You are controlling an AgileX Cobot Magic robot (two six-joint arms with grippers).
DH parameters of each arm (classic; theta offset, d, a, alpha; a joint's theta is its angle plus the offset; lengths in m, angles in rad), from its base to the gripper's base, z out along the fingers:
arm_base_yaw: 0 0.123 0 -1.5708
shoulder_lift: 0.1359 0 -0.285 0
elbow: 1.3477 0 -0.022 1.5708
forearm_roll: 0 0.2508 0 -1.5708
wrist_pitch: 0 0 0.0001 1.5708
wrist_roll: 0 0.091 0 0
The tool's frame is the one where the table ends.
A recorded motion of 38 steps. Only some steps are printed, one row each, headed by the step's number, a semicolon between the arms.
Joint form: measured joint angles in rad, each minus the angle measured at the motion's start. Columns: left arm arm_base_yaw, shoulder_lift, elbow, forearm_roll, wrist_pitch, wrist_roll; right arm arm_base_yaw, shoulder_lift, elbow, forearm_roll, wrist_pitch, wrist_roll.
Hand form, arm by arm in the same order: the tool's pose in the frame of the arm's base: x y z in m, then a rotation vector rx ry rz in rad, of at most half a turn. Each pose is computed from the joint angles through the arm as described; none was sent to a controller.
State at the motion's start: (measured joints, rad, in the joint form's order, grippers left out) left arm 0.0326 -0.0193 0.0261 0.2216 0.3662 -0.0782; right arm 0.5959 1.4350 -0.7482 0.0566 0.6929 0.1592
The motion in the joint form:
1: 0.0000 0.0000 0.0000 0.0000 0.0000 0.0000; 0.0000 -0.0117 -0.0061 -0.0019 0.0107 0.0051
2: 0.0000 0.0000 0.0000 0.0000 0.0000 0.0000; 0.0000 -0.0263 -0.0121 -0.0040 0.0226 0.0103
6: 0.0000 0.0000 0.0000 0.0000 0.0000 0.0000; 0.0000 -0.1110 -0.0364 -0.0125 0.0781 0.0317
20: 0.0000 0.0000 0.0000 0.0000 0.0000 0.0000; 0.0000 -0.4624 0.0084 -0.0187 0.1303 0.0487
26: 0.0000 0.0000 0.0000 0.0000 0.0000 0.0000; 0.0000 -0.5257 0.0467 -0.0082 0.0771 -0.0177
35: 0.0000 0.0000 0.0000 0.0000 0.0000 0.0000; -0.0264 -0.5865 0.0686 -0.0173 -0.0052 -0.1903
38: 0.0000 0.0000 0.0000 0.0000 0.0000 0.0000; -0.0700 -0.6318 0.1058 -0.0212 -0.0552 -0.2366
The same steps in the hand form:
1: 0.0521 0.0089 0.1733 0.0343 1.8512 0.1855; 0.2000 0.1396 0.2013 -0.5660 2.8285 0.2092
2: 0.0521 0.0089 0.1733 0.0343 1.8512 0.1855; 0.1993 0.1389 0.2060 -0.5599 2.8212 0.2129
6: 0.0521 0.0089 0.1733 0.0343 1.8512 0.1855; 0.1926 0.1340 0.2309 -0.5318 2.7743 0.2374
20: 0.0521 0.0089 0.1733 0.0343 1.8512 0.1855; 0.1440 0.1007 0.2885 -0.4754 2.5343 0.3556
26: 0.0521 0.0089 0.1733 0.0343 1.8512 0.1855; 0.1355 0.0956 0.2905 -0.5348 2.4399 0.3721
35: 0.0521 0.0089 0.1733 0.0343 1.8512 0.1855; 0.1330 0.0878 0.2985 -0.6759 2.2618 0.3090
38: 0.0521 0.0089 0.1733 0.0343 1.8512 0.1855; 0.1308 0.0781 0.2971 -0.6617 2.1992 0.2722

